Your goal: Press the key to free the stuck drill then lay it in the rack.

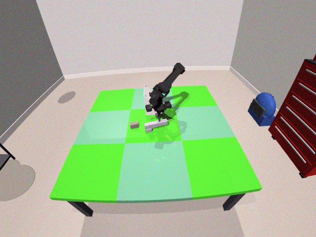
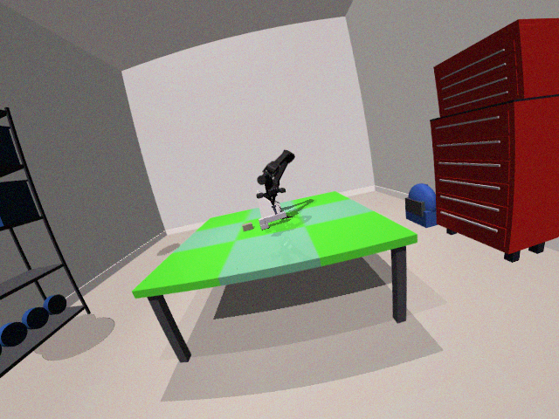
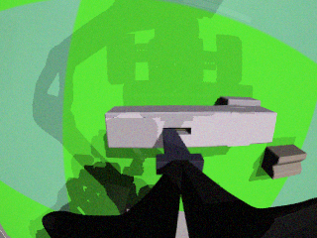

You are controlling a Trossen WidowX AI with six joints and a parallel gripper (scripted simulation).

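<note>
The dark key is 3 cm below my gripper tip. The rest, counted from my gripper tip: grey fixture block (9 cm below, 3 cm to the right, 1 cm ahead); then rack (21 cm to the right, 11 cm below, 4 cm behind); then drill (8 cm below, 5 cm to the right, 1 cm ahead).
</note>
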